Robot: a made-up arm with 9 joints. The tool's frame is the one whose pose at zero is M. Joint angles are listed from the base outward.
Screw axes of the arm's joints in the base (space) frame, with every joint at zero. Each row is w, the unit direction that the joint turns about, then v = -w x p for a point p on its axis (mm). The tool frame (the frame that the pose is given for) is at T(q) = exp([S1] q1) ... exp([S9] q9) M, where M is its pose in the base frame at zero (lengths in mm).
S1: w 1 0 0 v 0.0 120.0 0.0
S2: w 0 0 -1 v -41.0 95.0 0.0
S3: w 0 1 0 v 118.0 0.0 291.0
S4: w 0 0 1 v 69.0 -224.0 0.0
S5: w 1 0 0 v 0.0 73.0 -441.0
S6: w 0 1 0 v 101.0 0.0 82.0
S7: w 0 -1 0 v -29.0 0.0 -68.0
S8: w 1 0 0 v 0.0 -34.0 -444.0
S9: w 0 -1 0 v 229.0 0.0 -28.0
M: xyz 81.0 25.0 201.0 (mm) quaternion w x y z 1 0 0 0
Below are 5 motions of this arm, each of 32 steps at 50 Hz.
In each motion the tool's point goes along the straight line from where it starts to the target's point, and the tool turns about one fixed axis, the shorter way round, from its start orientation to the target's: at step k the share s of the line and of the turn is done. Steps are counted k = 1, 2, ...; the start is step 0. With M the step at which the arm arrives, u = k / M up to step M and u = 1 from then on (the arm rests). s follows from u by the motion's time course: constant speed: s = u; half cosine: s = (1 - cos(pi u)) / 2; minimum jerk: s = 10 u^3 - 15 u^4 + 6 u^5.
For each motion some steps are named. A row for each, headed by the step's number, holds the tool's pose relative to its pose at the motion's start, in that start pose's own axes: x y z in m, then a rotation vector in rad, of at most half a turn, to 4 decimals.
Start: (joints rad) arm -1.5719 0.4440 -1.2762 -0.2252 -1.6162 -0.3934 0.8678 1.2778 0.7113
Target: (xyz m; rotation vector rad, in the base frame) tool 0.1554 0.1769 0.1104 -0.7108 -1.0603 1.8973
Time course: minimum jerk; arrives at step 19
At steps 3, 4, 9, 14, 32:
3: -0.0089 -0.0060 -0.0093 0.0093 -0.0144 -0.0302
4: -0.0192 -0.0131 -0.0202 0.0201 -0.0311 -0.0654
9: -0.1304 -0.0889 -0.1373 0.1369 -0.2113 -0.4443
14: -0.2552 -0.1740 -0.2687 0.2680 -0.4134 -0.8694
32: -0.2893 -0.1972 -0.3046 0.3038 -0.4687 -0.9856

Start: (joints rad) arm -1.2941 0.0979 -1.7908 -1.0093 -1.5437 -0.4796 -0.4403 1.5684 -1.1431
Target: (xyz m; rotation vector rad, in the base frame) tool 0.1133 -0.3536 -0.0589 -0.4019 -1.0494 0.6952
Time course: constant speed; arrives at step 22
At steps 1, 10, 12, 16, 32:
1: 0.0107 0.0060 0.0047 -0.0025 -0.0228 0.0175
10: 0.1069 0.0604 0.0468 -0.0249 -0.2284 0.1752
12: 0.1282 0.0725 0.0562 -0.0298 -0.2741 0.2103
16: 0.1710 0.0966 0.0749 -0.0398 -0.3655 0.2803
32: 0.2351 0.1329 0.1030 -0.0547 -0.5025 0.3855

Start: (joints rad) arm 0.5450 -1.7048 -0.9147 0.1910 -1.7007 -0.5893 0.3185 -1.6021 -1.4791
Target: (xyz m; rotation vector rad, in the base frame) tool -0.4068 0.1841 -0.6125 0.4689 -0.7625 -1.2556
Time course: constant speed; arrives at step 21
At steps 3, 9, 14, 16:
3: 0.0137 -0.0028 0.0273 -0.0489 0.0151 0.0389
9: 0.0412 -0.0084 0.0819 -0.1467 0.0454 0.1166
14: 0.0641 -0.0131 0.1274 -0.2282 0.0706 0.1814
16: 0.0732 -0.0150 0.1455 -0.2608 0.0806 0.2073

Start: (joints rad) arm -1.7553 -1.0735 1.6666 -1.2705 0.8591 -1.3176 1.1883 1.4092 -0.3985
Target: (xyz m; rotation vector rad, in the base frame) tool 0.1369 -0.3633 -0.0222 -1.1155 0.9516 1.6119
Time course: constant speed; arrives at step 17
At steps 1, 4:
1: -0.0054 0.0045 -0.0001 0.0106 -0.0046 -0.0040
4: -0.0216 0.0180 -0.0003 0.0424 -0.0184 -0.0162

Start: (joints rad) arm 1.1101 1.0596 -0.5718 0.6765 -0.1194 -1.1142 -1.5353 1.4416 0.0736
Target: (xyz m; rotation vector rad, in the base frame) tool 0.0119 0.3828 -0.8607 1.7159 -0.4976 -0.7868
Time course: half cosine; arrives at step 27
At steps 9, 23, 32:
9: 0.0894 -0.0977 0.0860 -0.0304 -0.0803 0.0723
23: 0.3386 -0.3700 0.3258 -0.1150 -0.3040 0.2739
32: 0.3576 -0.3907 0.3441 -0.1215 -0.3211 0.2893

